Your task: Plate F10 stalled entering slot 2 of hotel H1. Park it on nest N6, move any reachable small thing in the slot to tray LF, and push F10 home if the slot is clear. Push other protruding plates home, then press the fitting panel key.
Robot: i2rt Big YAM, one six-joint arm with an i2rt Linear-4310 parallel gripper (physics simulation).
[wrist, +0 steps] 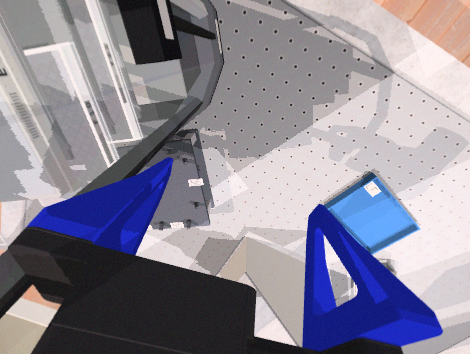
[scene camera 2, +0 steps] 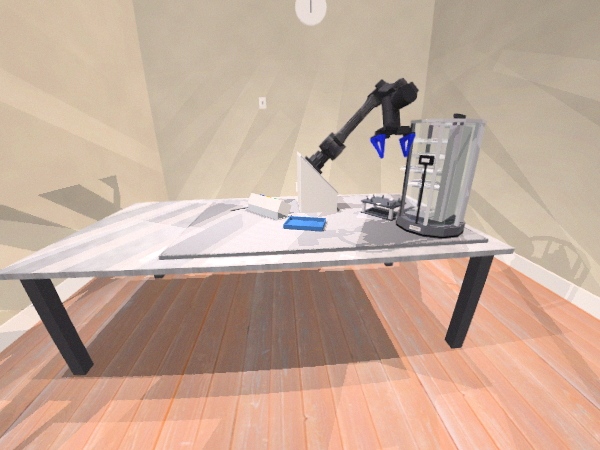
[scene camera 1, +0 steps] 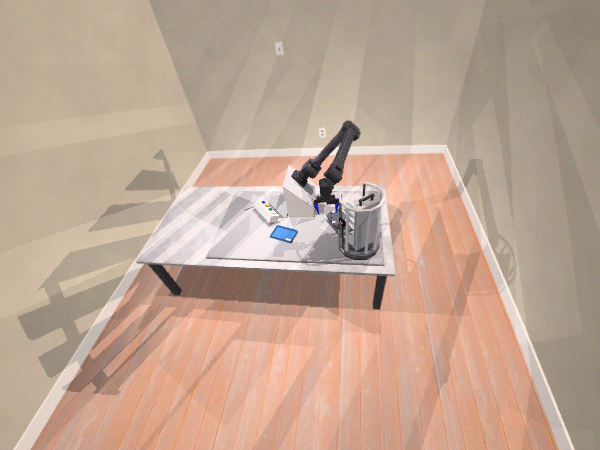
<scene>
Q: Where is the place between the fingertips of my gripper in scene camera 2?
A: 394,157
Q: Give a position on a clear cylindrical plate rack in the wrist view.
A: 96,96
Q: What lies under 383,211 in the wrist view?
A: A blue tray.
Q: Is my gripper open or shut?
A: Open.
</scene>
